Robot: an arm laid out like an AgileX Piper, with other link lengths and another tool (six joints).
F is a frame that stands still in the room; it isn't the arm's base.
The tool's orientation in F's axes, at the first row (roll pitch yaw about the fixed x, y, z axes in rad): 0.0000, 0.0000, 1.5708
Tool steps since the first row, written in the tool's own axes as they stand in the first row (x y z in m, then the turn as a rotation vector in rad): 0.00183, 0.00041, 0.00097, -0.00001, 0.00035, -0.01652; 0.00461, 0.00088, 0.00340, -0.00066, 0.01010, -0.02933; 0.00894, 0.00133, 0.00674, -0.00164, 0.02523, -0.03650; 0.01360, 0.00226, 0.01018, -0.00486, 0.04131, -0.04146; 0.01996, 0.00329, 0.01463, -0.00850, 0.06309, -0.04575; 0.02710, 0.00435, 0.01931, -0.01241, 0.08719, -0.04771; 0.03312, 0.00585, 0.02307, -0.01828, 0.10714, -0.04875; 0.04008, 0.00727, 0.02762, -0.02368, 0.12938, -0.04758; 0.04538, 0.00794, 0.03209, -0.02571, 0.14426, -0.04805
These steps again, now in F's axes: -0.00041, 0.00183, 0.00097, -0.00035, -0.00001, -0.01652; -0.00088, 0.00461, 0.00340, -0.01010, -0.00066, -0.02933; -0.00133, 0.00894, 0.00674, -0.02523, -0.00164, -0.03650; -0.00226, 0.01360, 0.01018, -0.04131, -0.00486, -0.04146; -0.00329, 0.01996, 0.01463, -0.06309, -0.00850, -0.04575; -0.00435, 0.02710, 0.01931, -0.08719, -0.01241, -0.04771; -0.00585, 0.03312, 0.02307, -0.10714, -0.01828, -0.04875; -0.00727, 0.04008, 0.02762, -0.12938, -0.02368, -0.04758; -0.00794, 0.04538, 0.03209, -0.14426, -0.02571, -0.04805
